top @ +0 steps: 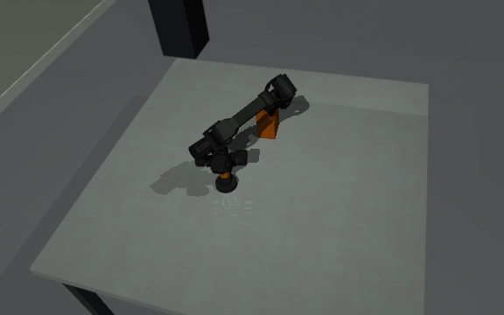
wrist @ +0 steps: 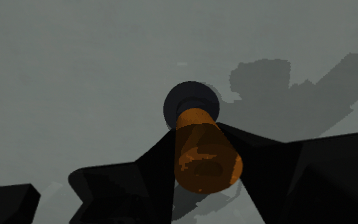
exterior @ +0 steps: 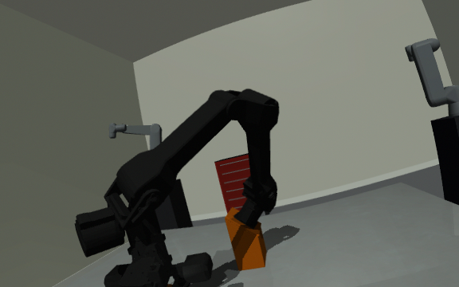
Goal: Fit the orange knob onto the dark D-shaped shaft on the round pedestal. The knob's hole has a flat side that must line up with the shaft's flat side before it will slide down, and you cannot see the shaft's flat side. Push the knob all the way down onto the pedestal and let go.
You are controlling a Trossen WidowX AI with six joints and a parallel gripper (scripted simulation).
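Now: the pedestal 40 mm below my gripper tip. From my gripper tip the other things lie so: orange knob (20 mm above).
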